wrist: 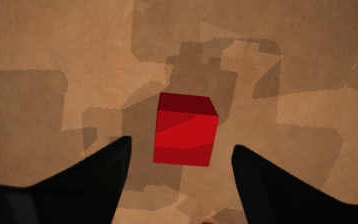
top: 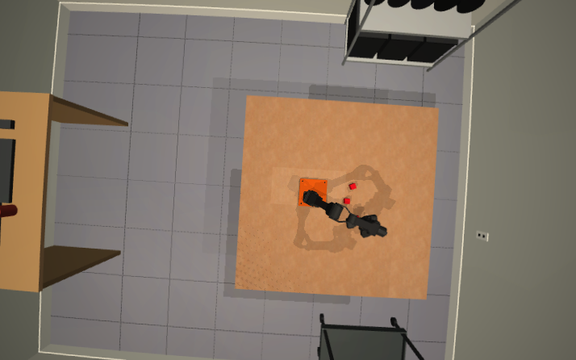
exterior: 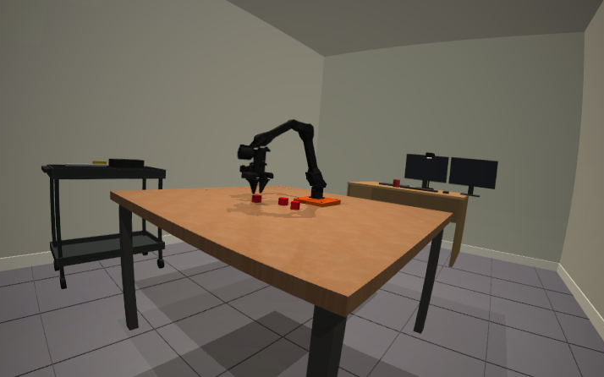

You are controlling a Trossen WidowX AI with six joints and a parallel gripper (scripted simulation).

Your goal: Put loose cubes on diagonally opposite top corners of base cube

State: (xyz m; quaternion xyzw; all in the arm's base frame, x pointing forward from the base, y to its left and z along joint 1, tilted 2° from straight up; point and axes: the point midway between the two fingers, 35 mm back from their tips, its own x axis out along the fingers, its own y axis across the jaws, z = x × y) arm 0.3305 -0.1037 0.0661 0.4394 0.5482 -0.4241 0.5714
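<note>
Now: the cube 20 mm below my gripper tip.
</note>
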